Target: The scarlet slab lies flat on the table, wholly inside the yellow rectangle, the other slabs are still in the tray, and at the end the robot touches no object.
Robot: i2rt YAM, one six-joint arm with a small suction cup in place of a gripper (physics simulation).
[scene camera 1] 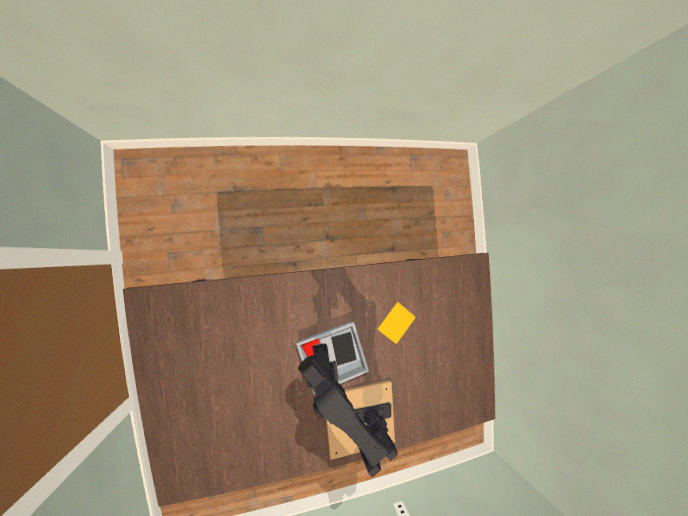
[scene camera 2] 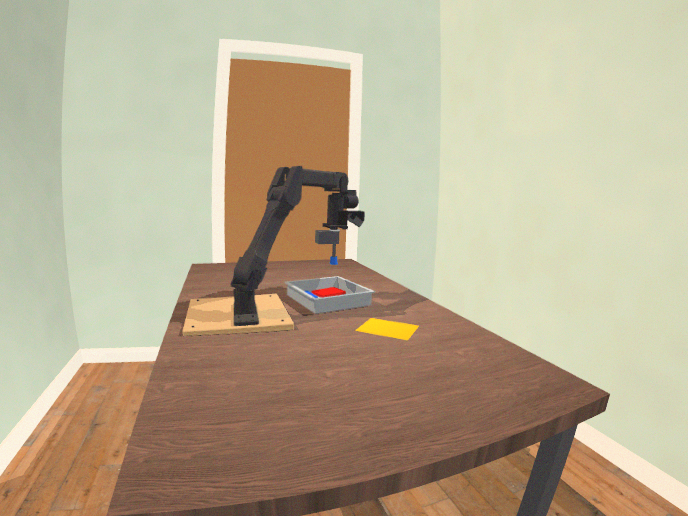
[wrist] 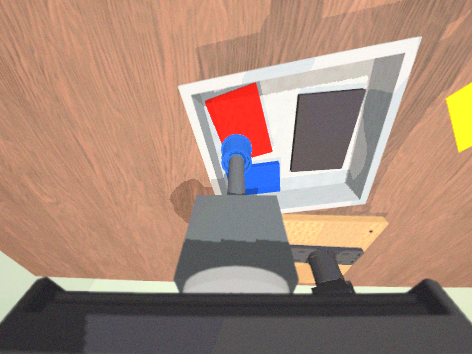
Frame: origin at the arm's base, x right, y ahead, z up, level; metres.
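Seen in the pictures: hand at its tool point: [scene camera 2: 333,263] [wrist: 236,148]; arm's base at its link origin: [scene camera 1: 369,413] [scene camera 2: 245,313] [wrist: 319,253].
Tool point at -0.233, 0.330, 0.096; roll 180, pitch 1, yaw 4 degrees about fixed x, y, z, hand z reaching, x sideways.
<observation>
Offsets run from my tool point to a thing's top centre, as dx, dy, dz. "spot": to the spot under its first point. Level surfaces: height alone.
The scarlet slab {+0.007, -0.018, -0.100} [scene camera 1: 309,347] [scene camera 2: 328,291] [wrist: 240,120] lies in the grey tray {+0.079, -0.040, -0.063} [scene camera 1: 361,355] [scene camera 2: 344,303] [wrist: 300,67], in the corner away from the yellow rectangle. A blue slab {+0.038, -0.114, -0.100} [scene camera 2: 311,294] [wrist: 265,177] lies beside it, partly hidden behind the suction cup in the wrist view. A black slab {+0.132, -0.022, -0.101} [scene camera 1: 344,348] [wrist: 327,131] lies in the tray's other half. The yellow rectangle {spot: +0.381, +0.063, -0.112} [scene camera 1: 396,322] [scene camera 2: 387,328] [wrist: 462,117] on the table bears no slab. My gripper, a blue suction cup [scene camera 2: 333,259] [wrist: 236,150], hangs above the tray, apart from the slabs, and holds nothing.
The arm's wooden base board [scene camera 1: 389,430] [scene camera 2: 208,327] [wrist: 350,230] is close to the tray. The tray has raised walls all round. The brown table {dz -0.113} [scene camera 1: 222,388] [scene camera 2: 333,399] [wrist: 100,150] extends around the tray and the rectangle.
</observation>
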